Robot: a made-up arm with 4 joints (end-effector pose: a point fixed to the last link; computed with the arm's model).
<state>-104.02 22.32 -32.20 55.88</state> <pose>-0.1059 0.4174 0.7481 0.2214 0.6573 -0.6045 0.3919</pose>
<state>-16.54 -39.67 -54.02 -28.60</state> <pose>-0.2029 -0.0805 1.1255 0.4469 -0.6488 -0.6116 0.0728</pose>
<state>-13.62 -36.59 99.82 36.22</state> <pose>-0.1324 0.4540 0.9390 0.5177 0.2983 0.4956 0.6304</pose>
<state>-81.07 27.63 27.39 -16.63</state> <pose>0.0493 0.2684 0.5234 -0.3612 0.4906 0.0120 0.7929</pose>
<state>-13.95 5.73 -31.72 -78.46</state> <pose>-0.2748 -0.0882 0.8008 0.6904 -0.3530 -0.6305 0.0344</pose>
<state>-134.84 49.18 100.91 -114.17</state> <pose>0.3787 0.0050 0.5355 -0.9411 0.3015 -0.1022 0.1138</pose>
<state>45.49 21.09 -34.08 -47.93</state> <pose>0.1542 -0.2844 0.7263 0.8958 -0.0795 -0.4352 0.0434</pose>
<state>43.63 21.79 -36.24 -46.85</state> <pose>0.1416 -0.2866 0.7333 0.9008 -0.1085 -0.4194 0.0309</pose>
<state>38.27 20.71 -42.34 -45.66</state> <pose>0.0942 -0.2970 0.7675 0.9002 -0.1907 -0.3905 0.0303</pose>
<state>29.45 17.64 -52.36 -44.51</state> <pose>0.0085 -0.2970 0.8320 0.8790 -0.3203 -0.3495 0.0506</pose>
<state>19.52 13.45 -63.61 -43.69</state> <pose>-0.0856 -0.2651 0.9101 0.8306 -0.4532 -0.3103 0.0917</pose>
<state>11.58 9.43 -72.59 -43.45</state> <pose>-0.1497 -0.2164 0.9760 0.7750 -0.5453 -0.2878 0.1384</pose>
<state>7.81 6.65 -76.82 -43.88</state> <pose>-0.1738 -0.1870 1.0117 0.7417 -0.5819 -0.2866 0.1708</pose>
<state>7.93 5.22 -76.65 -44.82</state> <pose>-0.1718 -0.1880 1.0194 0.7372 -0.5764 -0.3003 0.1846</pose>
